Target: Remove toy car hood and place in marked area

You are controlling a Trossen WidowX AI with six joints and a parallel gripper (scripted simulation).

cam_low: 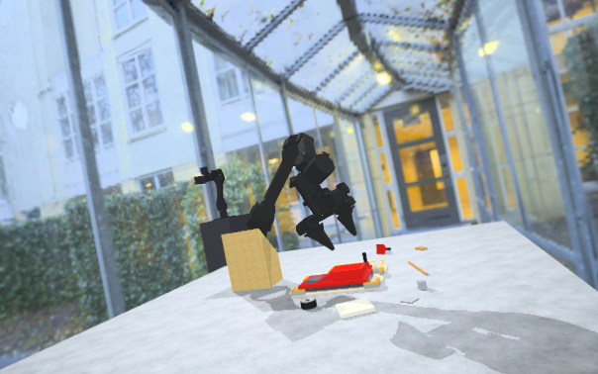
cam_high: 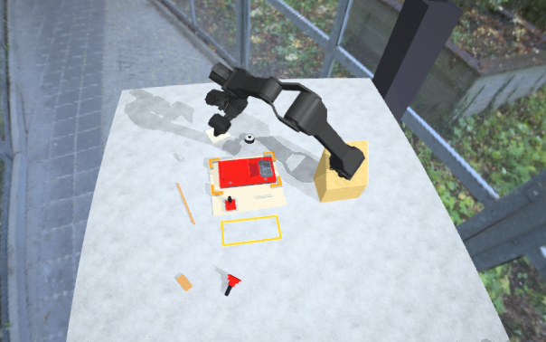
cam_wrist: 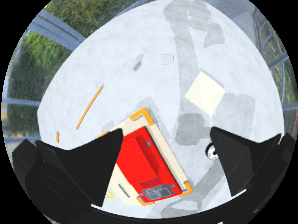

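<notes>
My gripper tip is 10 cm to the right of the red hood, 10 cm above it and 4 cm past it. The rest, counted from my gripper tip: black wheel (13 cm below, 10 cm behind, 6 cm to the right); then white slab (13 cm below, 10 cm to the right, 3 cm ahead); then orange stick (21 cm to the left, 14 cm below, 13 cm ahead).
</notes>
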